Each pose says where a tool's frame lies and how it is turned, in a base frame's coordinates. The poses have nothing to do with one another.
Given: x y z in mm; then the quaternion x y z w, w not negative.
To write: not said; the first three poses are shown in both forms.
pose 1, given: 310.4 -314.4 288.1 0.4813 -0.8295 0.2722 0.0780
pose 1, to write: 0.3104 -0.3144 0.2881 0.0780 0.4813 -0.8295 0.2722
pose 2, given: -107.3 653.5 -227.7 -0.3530 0.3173 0.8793 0.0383
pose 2, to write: -0.1073 0.6535 -0.2277 0.0383 -0.3530 0.3173 0.8793
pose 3, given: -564.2 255.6 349.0 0.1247 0.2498 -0.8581 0.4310
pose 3, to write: -0.5642 0.2556 0.3490 0.4310 0.1247 0.2498 -0.8581
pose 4, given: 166.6 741.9 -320.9 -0.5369 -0.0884 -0.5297 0.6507
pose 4, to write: 0.1666 0.7419 -0.3209 0.6507 -0.5369 -0.0884 -0.5297
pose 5, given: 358.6 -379.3 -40.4 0.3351 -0.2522 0.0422 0.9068
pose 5, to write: 0.3586 -0.3793 -0.0404 0.9068 0.3351 -0.2522 0.0422
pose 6, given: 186.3 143.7 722.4 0.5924 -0.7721 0.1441 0.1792
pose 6, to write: 0.1863 0.1437 0.7224 0.1792 0.5924 -0.7721 0.1441
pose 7, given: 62.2 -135.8 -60.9 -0.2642 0.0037 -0.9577 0.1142
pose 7, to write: 0.0622 -0.1358 -0.0609 0.1142 -0.2642 0.0037 -0.9577
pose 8, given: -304.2 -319.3 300.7 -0.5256 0.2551 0.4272 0.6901
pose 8, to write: -0.3042 -0.3193 0.3007 0.6901 -0.5256 0.2551 0.4272
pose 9, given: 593.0 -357.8 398.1 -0.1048 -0.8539 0.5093 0.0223
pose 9, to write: 0.5930 -0.3578 0.3981 0.0223 -0.1048 -0.8539 0.5093
